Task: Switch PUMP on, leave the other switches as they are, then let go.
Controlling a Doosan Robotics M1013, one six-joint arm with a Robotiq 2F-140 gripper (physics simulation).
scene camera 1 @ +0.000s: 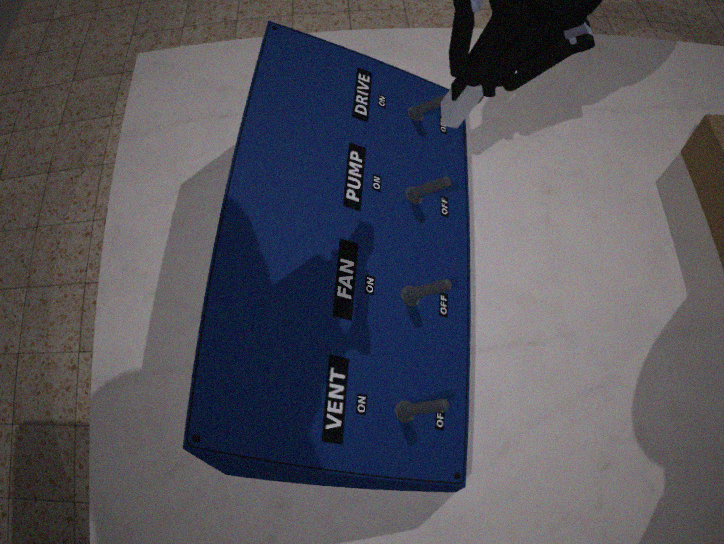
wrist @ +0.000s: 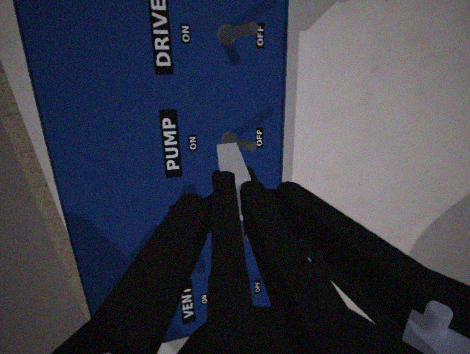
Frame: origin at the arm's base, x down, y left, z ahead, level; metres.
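Where they show: gripper, fingertip midpoint: (scene camera 1: 448,115) (wrist: 227,160).
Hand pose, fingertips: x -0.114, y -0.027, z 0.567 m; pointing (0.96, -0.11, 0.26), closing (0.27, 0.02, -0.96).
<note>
Things, the pixels of their top centre, and the offset from my fingertips. Level surfaces: height alone.
- PUMP lever at its top centre: (scene camera 1: 433,177) (wrist: 238,147) dz +0.007, dx +0.092, dy +0.011 m
- DRIVE lever at its top centre: (wrist: 236,27) (scene camera 1: 432,95) dz -0.004, dx +0.092, dy -0.109 m
- FAN lever at its top centre: (scene camera 1: 431,281) dz +0.017, dx +0.092, dy +0.130 m
- VENT lever at its top centre: (scene camera 1: 427,403) dz +0.028, dx +0.092, dy +0.250 m
- pale table at its surface level: dx +0.222 m
The blue switch panel (scene camera 1: 263,146) (wrist: 100,100) carries the PUMP lever (scene camera 1: 429,190) (wrist: 245,143), which leans to its OFF label. The DRIVE lever (scene camera 1: 423,109) (wrist: 237,33), FAN lever (scene camera 1: 427,291) and VENT lever (scene camera 1: 422,408) also lean to OFF. My gripper (scene camera 1: 461,107) (wrist: 227,160) is shut and empty. In the scene view its pale tip overlaps the end of the DRIVE lever and appears raised above the panel's right edge. In the wrist view the tip covers a little of the PUMP lever; contact cannot be told.
The panel rests on a pale table (scene camera 1: 556,263) (wrist: 360,125). Part of a brown box (scene camera 1: 709,157) shows at the right edge of the scene view. Tiled floor (scene camera 1: 52,233) lies beyond the table. Shadows fall across the panel and table.
</note>
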